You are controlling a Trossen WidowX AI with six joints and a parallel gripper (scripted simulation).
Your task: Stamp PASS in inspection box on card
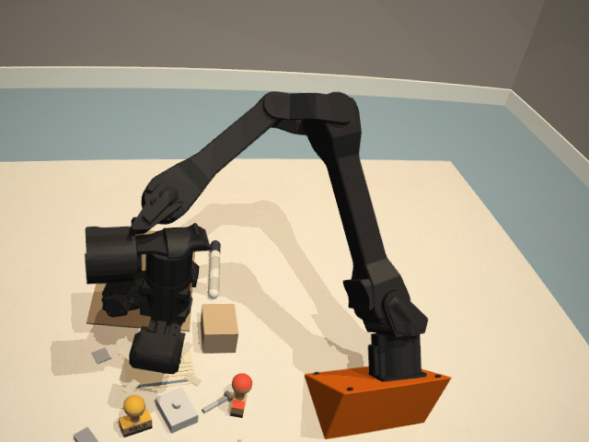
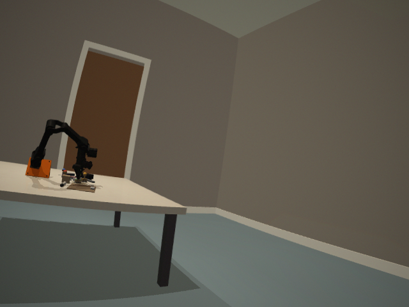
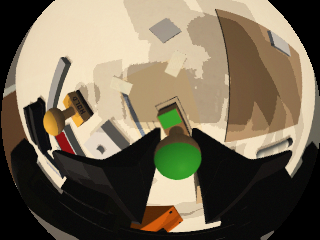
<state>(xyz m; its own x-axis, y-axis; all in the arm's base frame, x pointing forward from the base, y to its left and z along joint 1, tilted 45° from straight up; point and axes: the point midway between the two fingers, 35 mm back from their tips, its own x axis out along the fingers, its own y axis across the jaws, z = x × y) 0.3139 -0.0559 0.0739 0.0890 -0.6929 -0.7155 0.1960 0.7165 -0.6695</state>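
The card lies 3 cm below my gripper tip, 1 cm to the left of it and 1 cm ahead of it. From my gripper tip the other things lie so: yellow-knobbed stamp (11 cm to the left, 4 cm ahead, 1 cm below); then cardboard box (8 cm behind, 4 cm to the right); then green-knobbed stamp (right at my gripper tip).
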